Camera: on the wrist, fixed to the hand. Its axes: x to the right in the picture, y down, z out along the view.
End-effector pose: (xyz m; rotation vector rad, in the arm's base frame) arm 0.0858 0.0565 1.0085 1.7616 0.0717 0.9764
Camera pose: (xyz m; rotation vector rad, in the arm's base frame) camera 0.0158 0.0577 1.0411 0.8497 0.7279 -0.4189
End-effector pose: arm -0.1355 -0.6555 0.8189 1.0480 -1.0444 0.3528
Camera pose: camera -0.1596 -0.5822 0.8200 1.1019 -0.3193 -1.3247
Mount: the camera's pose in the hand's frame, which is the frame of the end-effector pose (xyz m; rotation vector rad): -0.0271 0.0535 -0.0486 -0.5671 -0.3421 -1.5466
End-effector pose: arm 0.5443 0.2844 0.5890 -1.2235 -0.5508 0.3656
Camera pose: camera 0.5519 0.2482 0.5212 -0.9141 -1.7679 -0.9711
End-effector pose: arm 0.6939 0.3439 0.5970 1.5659 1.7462 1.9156
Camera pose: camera 0.6995 0.2757 0.6326 0.0696 1.2764 1.0041
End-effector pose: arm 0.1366 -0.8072 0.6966 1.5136 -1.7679 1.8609
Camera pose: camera 0.0860 -0.7693 0.6522 1.9599 -0.5180 0.3220
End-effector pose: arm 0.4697 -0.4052 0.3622 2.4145 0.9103 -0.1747
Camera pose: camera 0.4801 -0.4279 0.4353 0.7229 2.0490 -0.7088
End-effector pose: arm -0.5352 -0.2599 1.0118 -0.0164 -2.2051 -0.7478
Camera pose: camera -0.4702 -0.2349 1.0452 -1.3454 1.7131 2.0591
